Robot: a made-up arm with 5 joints.
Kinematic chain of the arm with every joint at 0, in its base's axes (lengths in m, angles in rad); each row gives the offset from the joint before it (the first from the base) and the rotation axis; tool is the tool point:
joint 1: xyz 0 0 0.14 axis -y
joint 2: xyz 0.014 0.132 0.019 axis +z
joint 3: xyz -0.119 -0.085 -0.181 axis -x
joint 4: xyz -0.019 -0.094 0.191 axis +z
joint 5: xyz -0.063 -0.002 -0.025 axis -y
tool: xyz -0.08 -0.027 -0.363
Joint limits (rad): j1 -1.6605..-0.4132 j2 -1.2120..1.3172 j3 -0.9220..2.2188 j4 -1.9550..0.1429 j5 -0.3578..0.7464
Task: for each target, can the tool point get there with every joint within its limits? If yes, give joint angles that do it. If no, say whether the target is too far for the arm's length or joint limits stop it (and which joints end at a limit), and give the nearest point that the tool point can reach.
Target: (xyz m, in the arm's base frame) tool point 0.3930 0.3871 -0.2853
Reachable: no: joint limits stop it (at a limit: joint 1, joint 2, joint 5) | nearest point 0.1778 0.0481 -0.1572 | short by 0.421 m
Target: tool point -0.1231 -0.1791 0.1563
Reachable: yes | joints -0.5992 0.2595 1.8477 -0.9888 0.1990
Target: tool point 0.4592 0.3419 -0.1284
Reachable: no: joint limits stop it (at a limit: joint 1, joint 2, joint 5) | nearest point 0.2157 0.0459 -0.0715 | short by 0.387 m
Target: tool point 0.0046 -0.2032 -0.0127
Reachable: yes | joints -0.8087 0.7739 1.3193 -0.4633 0.3505
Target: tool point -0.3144 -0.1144 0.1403
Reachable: yes | joints -0.5335 -0.4091 0.7487 -1.5320 0.6498
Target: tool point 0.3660 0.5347 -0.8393
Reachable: no: too far | nearest point 0.0778 0.0432 -0.2584 | short by 0.814 m
